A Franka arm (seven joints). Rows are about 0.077 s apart.
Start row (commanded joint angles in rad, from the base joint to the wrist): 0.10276, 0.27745, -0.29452, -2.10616, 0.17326, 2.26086, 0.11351
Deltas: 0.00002, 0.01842, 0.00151, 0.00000, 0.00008, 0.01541, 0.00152; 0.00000, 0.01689, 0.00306, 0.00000, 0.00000, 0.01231, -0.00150; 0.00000, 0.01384, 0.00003, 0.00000, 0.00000, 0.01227, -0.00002; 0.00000, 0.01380, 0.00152, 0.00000, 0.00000, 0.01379, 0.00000; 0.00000, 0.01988, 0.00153, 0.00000, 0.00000, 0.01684, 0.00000; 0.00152, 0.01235, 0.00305, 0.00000, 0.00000, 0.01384, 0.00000
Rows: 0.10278, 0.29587, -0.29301, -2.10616, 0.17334, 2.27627, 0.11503; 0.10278, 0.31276, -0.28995, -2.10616, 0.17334, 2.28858, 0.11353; 0.10278, 0.32660, -0.28992, -2.10616, 0.17334, 2.30085, 0.11351; 0.10278, 0.34040, -0.28840, -2.10616, 0.17334, 2.31464, 0.11351; 0.10278, 0.36028, -0.28687, -2.10616, 0.17334, 2.33148, 0.11351; 0.10430, 0.37263, -0.28382, -2.10616, 0.17334, 2.34532, 0.11351
